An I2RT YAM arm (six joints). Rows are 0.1 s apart.
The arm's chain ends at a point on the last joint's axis. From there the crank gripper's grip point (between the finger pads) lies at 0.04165 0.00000 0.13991 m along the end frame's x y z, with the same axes.
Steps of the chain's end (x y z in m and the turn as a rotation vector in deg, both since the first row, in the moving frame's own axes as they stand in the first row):
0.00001 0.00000 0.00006 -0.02 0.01 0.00
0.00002 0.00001 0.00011 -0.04 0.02 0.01
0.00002 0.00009 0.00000 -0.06 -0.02 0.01
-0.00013 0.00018 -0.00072 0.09 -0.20 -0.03
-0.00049 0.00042 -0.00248 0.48 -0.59 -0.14
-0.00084 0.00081 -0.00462 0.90 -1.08 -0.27
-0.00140 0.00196 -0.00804 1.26 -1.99 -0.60
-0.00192 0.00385 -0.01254 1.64 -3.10 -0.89
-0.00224 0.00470 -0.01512 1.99 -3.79 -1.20
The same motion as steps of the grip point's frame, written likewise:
0.00003 0.00005 0.00005 -0.02 0.01 0.00
0.00007 0.00011 0.00010 -0.04 0.02 0.01
-0.00003 0.00024 0.00001 -0.06 -0.02 0.01
-0.00062 -0.00006 -0.00058 0.09 -0.20 -0.03
-0.00193 -0.00085 -0.00206 0.48 -0.59 -0.14
-0.00349 -0.00158 -0.00388 0.90 -1.08 -0.27
-0.00630 -0.00154 -0.00672 1.26 -1.99 -0.60
-0.00958 -0.00077 -0.01056 1.64 -3.10 -0.89
-0.01164 -0.00098 -0.01277 1.99 -3.79 -1.20

